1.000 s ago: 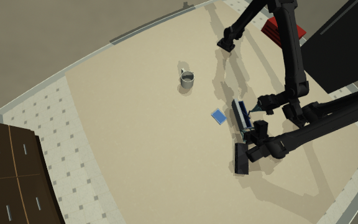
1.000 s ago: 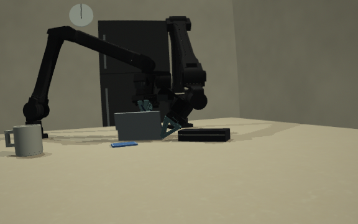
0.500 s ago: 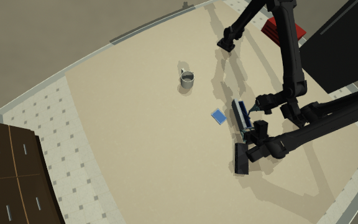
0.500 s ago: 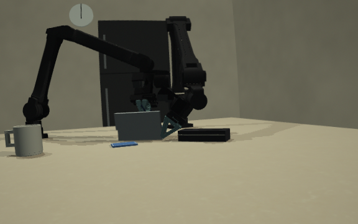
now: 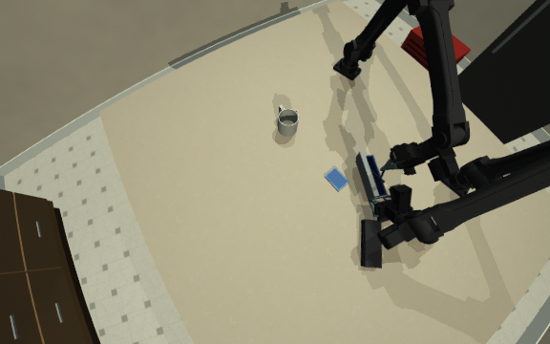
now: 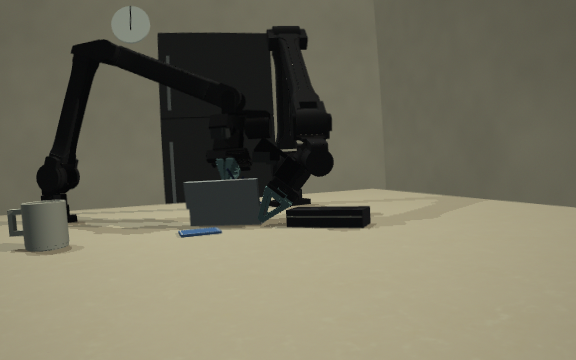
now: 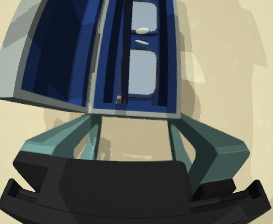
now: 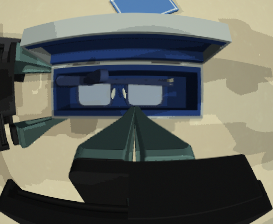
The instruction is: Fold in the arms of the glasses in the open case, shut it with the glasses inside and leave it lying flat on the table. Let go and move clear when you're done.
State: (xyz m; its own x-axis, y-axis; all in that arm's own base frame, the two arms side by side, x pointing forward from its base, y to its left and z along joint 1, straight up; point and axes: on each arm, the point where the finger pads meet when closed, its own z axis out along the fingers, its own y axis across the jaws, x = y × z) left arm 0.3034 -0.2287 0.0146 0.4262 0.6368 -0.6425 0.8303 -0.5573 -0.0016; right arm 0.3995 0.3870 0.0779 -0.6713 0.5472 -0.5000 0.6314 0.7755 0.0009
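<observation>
My right hand is 50 mm short of the glasses case, 30 mm above it and 10 mm to the left of it. The rest, counted from my right hand: blue cloth (130 mm ahead, 70 mm to the right, 70 mm below); then black box (190 mm ahead, 180 mm to the left, 60 mm below).
</observation>
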